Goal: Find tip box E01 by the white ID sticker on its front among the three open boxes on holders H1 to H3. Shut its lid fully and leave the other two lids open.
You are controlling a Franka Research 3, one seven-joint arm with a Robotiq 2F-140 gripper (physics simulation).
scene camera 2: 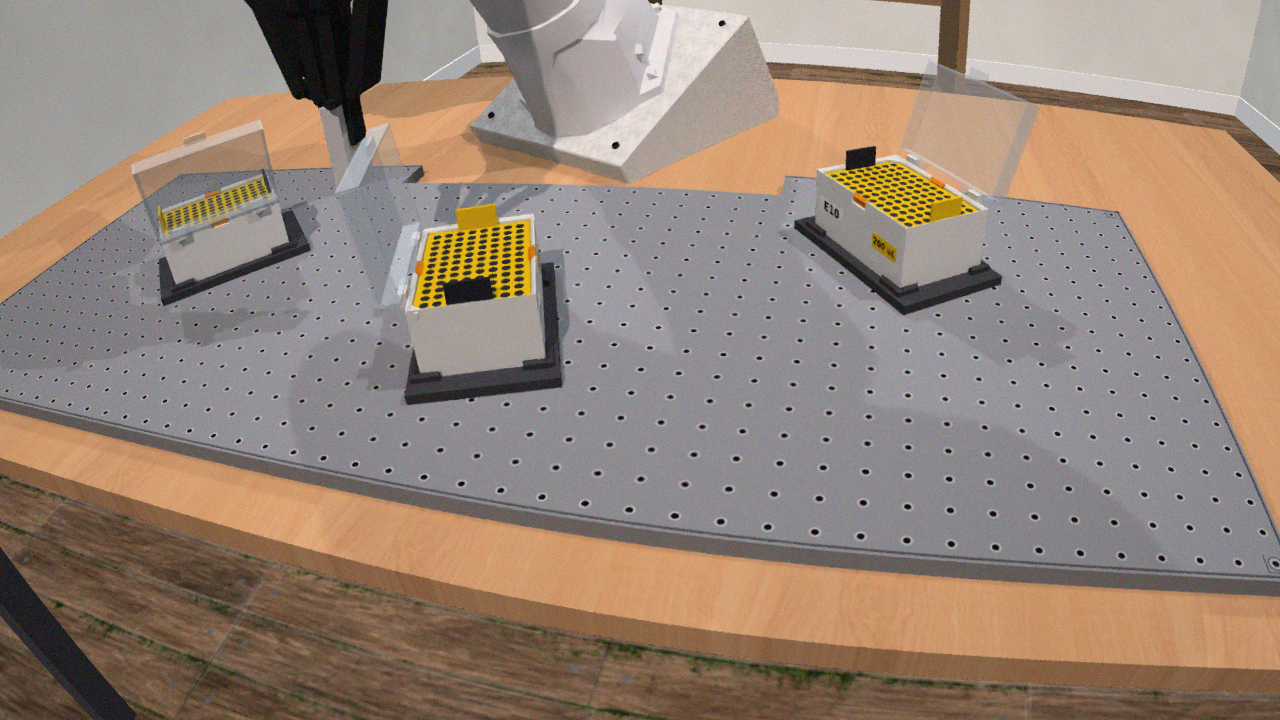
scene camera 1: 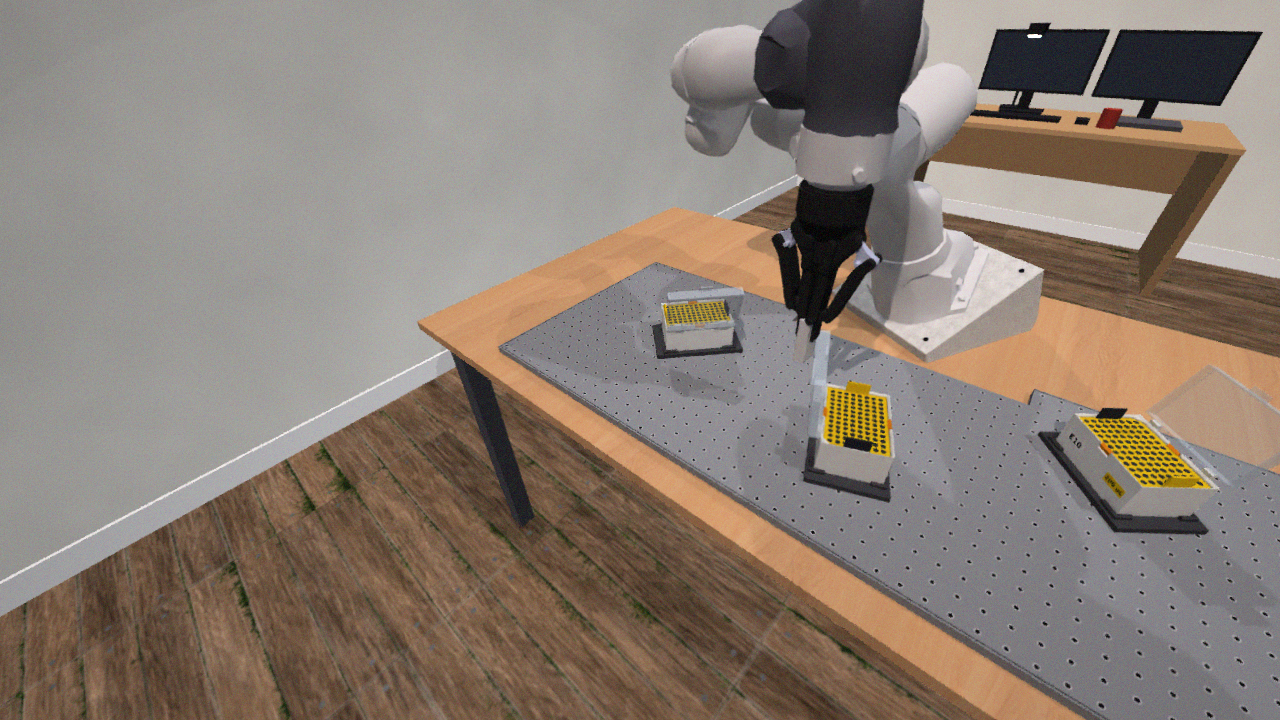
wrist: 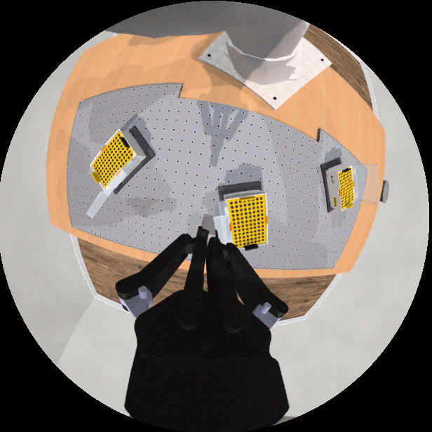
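My gripper (scene camera 1: 802, 345) (scene camera 2: 343, 141) (wrist: 206, 221) is shut and empty, its tips close beside the raised clear lid (scene camera 1: 818, 380) (scene camera 2: 368, 210) of the middle tip box (scene camera 1: 854, 463) (scene camera 2: 476, 333) (wrist: 248, 220). I cannot tell whether they touch. The right tip box (scene camera 1: 1089, 454) (scene camera 2: 895, 246) (wrist: 332, 181) reads E10; its clear lid (scene camera 1: 1212, 416) (scene camera 2: 966, 129) (wrist: 368, 184) stands open. The far-left tip box (scene camera 1: 698, 336) (scene camera 2: 228, 246) (wrist: 112, 160) also has its lid (scene camera 1: 706, 293) (scene camera 2: 201, 165) up. No ID is readable on the middle and far-left boxes.
Each box sits on a dark holder on the grey perforated board (scene camera 1: 966, 537) (scene camera 2: 716, 402) (wrist: 165, 175). The robot's pale base (scene camera 1: 993, 295) (scene camera 2: 707, 98) (wrist: 300, 75) stands behind the board. A desk (scene camera 1: 1109, 165) with two monitors is at the back right in scene camera 1.
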